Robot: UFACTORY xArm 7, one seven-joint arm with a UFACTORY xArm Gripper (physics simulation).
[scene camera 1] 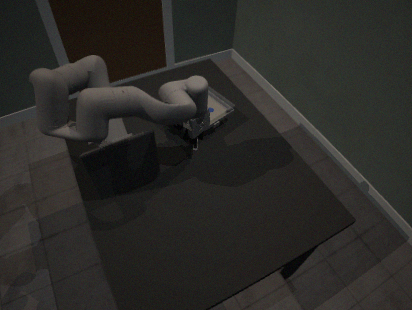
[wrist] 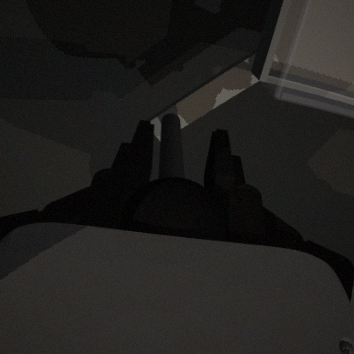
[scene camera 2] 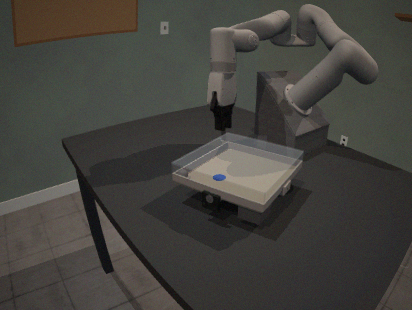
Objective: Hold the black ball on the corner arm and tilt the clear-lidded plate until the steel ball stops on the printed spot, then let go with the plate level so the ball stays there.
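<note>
The clear-lidded plate (scene camera 1: 220, 107) (scene camera 2: 220, 192) (wrist: 310, 91) stands raised above the table; a slight tilt is hard to judge. Its printed blue spot (scene camera 1: 211, 110) (scene camera 2: 219, 177) is apart from a small grey shape, apparently the steel ball (scene camera 2: 184, 173), at the plate's left corner in scene camera 2. The corner arm (wrist: 200, 102) runs from the plate's corner to a grey post (wrist: 171, 145). My gripper (scene camera 1: 194, 137) (scene camera 2: 223, 128) (wrist: 180, 148) points down beside the plate, shut on the black ball (wrist: 171, 205), very dark between the fingers. The ball is hidden in the scene views.
The plate's support (scene camera 2: 251, 214) stands under it on the dark table (scene camera 1: 210, 220) (scene camera 2: 320, 250). The robot's pedestal (scene camera 1: 125, 165) (scene camera 2: 272, 110) stands behind the plate in scene camera 2. Walls rise beyond the table.
</note>
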